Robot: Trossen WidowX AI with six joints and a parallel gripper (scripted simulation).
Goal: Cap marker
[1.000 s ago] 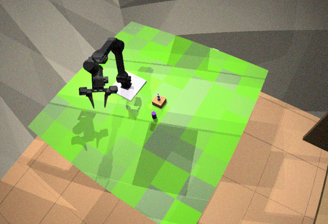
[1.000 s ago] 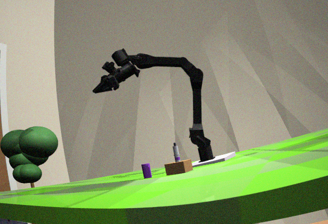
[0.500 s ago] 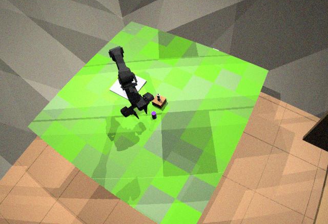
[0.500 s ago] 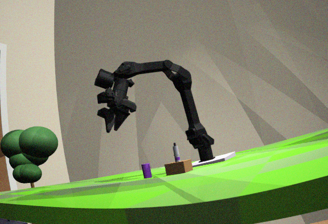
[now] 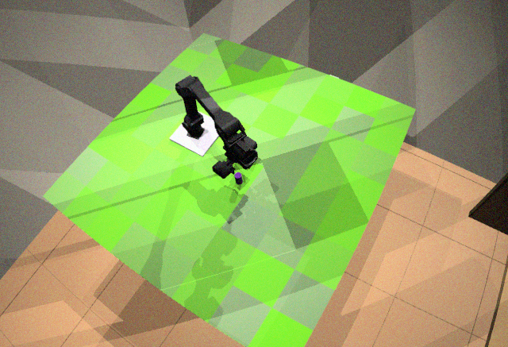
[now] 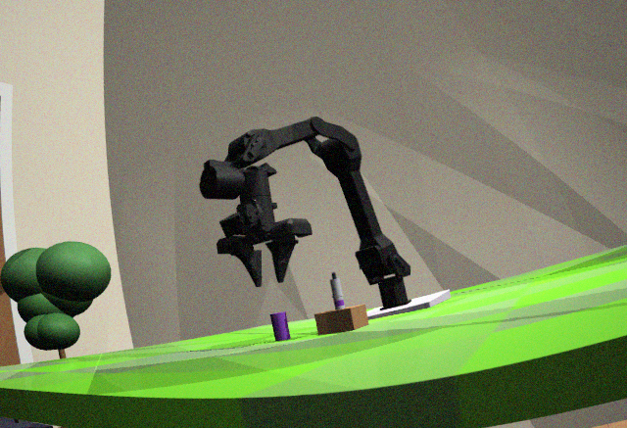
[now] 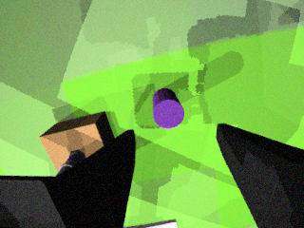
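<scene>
The purple cap is 10 mm behind my gripper tip and 80 mm below it. Round my gripper tip: brown holder block: 20 mm behind, 110 mm to the left, 90 mm below.
</scene>
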